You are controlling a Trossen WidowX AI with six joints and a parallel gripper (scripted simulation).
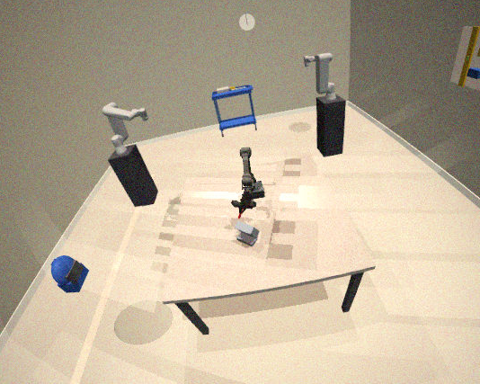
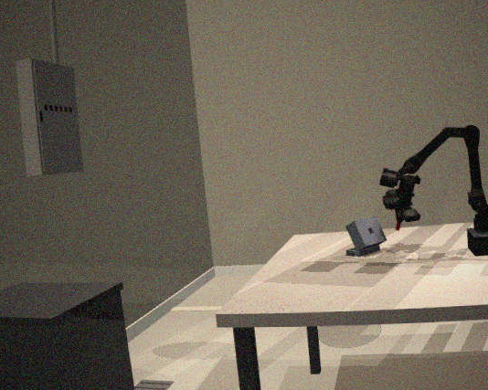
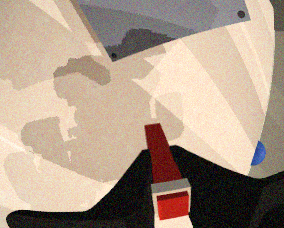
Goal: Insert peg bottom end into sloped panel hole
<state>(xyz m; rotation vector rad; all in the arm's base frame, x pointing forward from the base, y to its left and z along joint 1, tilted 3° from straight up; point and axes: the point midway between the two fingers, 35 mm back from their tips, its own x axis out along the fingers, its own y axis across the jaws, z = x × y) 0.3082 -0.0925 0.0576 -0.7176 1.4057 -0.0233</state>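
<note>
The grey-blue sloped panel lies 130 mm ahead of my gripper tip, 30 mm to the left of it and 30 mm below it. Round my gripper tip: red peg: 10 mm behind, 10 mm to the left, 10 mm above.
</note>
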